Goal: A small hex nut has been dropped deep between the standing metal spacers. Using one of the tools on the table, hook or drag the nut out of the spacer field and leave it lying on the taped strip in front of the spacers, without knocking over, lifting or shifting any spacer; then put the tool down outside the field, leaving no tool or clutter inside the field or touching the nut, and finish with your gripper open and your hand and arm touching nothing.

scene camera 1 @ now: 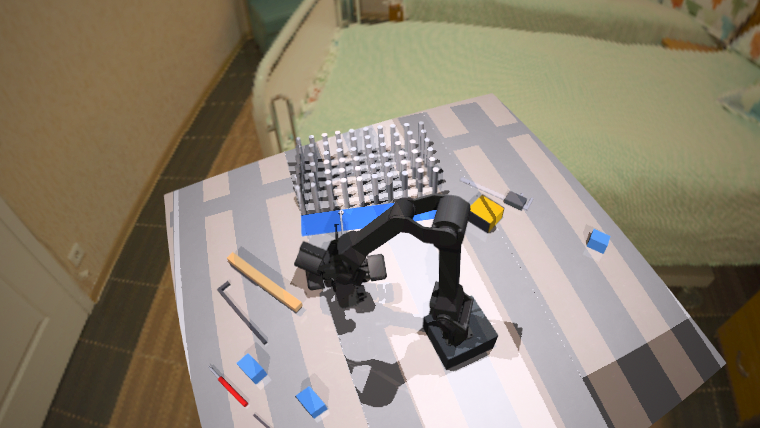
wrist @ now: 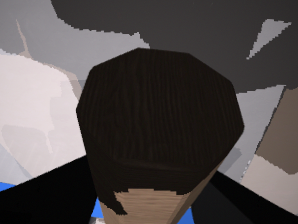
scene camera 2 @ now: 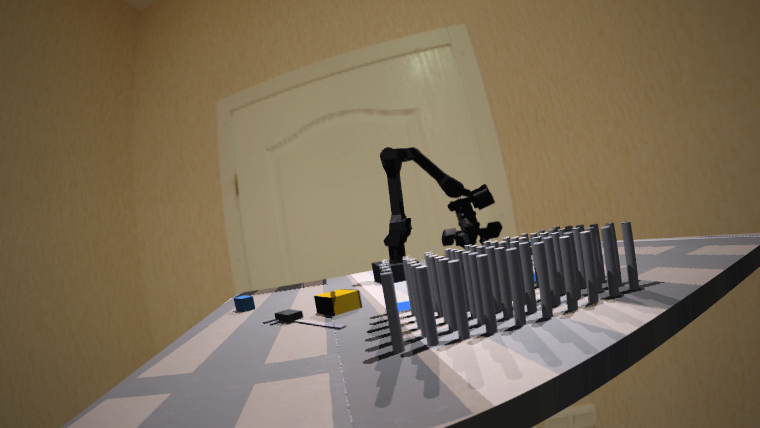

Labels:
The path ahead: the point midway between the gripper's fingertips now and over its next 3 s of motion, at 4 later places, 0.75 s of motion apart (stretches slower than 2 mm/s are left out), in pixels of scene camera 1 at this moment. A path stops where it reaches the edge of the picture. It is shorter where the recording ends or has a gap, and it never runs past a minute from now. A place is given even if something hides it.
The gripper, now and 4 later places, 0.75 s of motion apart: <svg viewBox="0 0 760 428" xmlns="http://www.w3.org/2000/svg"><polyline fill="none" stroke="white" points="347,273 341,244 357,227 381,210 410,196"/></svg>

